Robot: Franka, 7 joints.
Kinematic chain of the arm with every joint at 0, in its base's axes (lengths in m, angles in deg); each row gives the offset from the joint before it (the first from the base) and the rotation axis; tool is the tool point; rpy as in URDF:
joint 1: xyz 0 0 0.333 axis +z
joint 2: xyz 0 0 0 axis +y
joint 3: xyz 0 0 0.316 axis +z
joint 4: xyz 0.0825 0 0 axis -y
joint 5: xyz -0.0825 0 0.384 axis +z
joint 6: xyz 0 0 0 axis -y
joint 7: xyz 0.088 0 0 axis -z
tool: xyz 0 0 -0.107 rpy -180 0 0
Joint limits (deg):
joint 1: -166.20..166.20
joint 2: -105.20..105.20
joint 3: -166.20..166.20
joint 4: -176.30..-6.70
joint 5: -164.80..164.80
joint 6: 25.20..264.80
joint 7: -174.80..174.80
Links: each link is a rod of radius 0.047 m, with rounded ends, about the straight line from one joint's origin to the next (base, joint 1, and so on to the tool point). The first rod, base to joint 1, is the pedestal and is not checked.
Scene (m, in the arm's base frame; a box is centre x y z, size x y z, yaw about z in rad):
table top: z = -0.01
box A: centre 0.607 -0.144 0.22 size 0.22 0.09 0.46 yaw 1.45
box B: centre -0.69 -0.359 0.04 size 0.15 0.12 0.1 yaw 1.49
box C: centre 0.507 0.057 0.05 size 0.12 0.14 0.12 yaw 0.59
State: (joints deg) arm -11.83 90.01 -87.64 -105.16 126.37 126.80 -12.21
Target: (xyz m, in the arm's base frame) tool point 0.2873 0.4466 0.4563
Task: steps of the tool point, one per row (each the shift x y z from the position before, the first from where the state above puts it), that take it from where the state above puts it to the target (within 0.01 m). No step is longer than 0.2 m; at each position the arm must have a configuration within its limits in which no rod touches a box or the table.
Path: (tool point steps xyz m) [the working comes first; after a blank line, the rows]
Joints at the target: 60.81 -0.96 -14.64 -128.87 109.85 88.68 -12.21
Straight joint move there: touches box A.

1: -0.0255 0.0264 -0.0251
2: 0.0039 0.0364 -0.0314
3: 0.0295 0.0451 -0.0243
4: 0.0462 0.0526 -0.0074
5: 0.0518 0.0589 0.0134
6: 0.0461 0.0634 0.0334
7: 0.0321 0.0656 0.0475
8: 0.1077 0.1287 0.0229
9: 0.0544 0.1634 0.0295
10: -0.0091 0.1749 0.0349
11: -0.0727 0.1606 0.0394
12: -0.1254 0.1229 0.0422

